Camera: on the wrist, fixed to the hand. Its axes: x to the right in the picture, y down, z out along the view.
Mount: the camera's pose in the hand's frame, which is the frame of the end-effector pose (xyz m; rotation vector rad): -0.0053 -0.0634 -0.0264 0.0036 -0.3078 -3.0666
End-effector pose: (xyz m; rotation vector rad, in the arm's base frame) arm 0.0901 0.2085 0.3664 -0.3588 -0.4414 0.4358
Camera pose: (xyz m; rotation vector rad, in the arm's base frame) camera 0.1190 0.1460 0.3690 0.6421 -0.7592 -2.5111
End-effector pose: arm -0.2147 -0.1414 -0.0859 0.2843 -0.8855 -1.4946
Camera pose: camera -0.2433 -0.1528 -0.1475 -0.7317 -0.1080 1.4984
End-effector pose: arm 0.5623 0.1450 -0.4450 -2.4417 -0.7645 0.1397
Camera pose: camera 0.5335 0.1718 -0.3884 0.8085 -2.9087 -0.5876
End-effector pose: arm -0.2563 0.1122 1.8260 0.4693 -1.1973 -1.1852
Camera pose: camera -0.2609 0.0857 1.7626 -1.1296 -0.2945 1.5935
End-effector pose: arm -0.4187 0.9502 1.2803 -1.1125 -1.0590 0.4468
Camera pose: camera -0.4108 0.9061 1.3326 1.3563 -1.6439 -1.8060
